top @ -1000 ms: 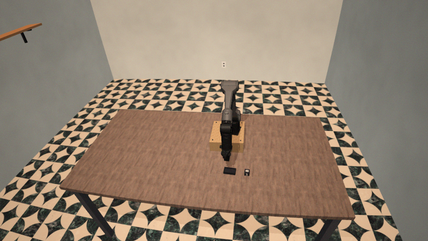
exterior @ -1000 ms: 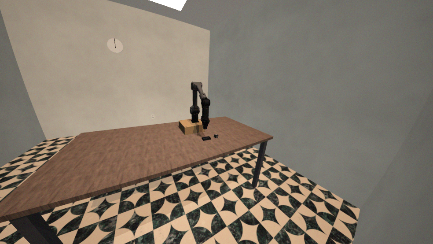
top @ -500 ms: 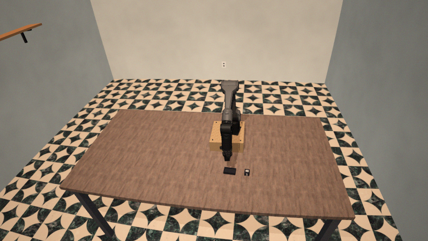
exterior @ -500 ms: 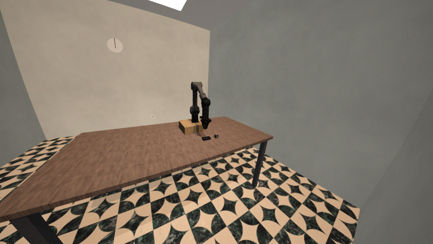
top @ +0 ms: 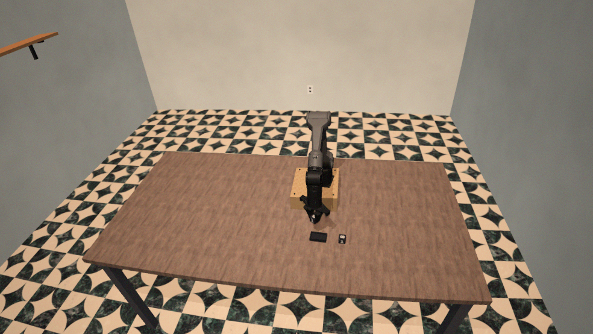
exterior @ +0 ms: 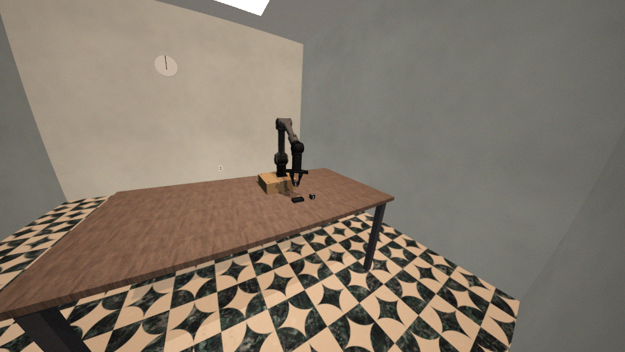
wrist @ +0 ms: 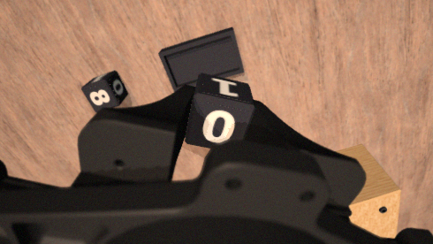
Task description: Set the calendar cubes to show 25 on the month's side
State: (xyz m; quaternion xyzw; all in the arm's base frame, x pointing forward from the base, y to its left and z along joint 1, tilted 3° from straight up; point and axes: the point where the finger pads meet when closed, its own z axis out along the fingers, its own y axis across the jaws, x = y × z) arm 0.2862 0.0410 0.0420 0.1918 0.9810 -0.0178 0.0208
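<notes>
Right now the dark cube is right at my hand. Round my hand: tray 2 cm to the left, 12 cm below.
</notes>
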